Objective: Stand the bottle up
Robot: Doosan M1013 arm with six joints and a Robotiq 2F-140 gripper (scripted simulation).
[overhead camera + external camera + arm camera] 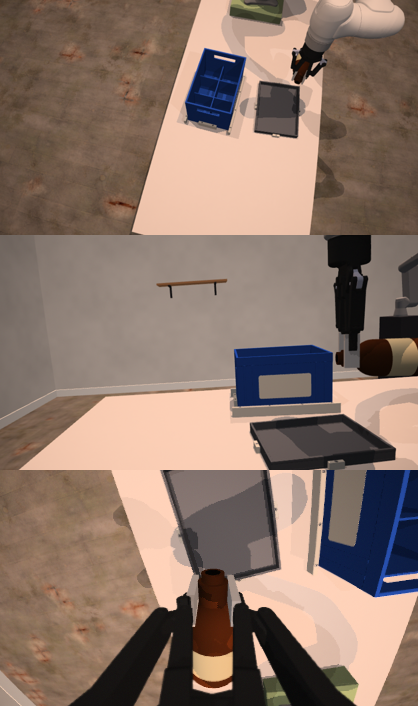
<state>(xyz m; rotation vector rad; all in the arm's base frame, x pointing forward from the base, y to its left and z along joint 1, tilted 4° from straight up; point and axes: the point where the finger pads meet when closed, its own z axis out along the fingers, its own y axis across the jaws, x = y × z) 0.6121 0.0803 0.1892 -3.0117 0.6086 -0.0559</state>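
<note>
The brown bottle is 5 cm behind my hand, 2 cm to the left of it and 2 cm below it. Also, from my hand: blue crate: 1 cm behind, 33 cm to the right, 14 cm below; dark grey tray: 5 cm ahead, 5 cm to the right, 21 cm below.
</note>
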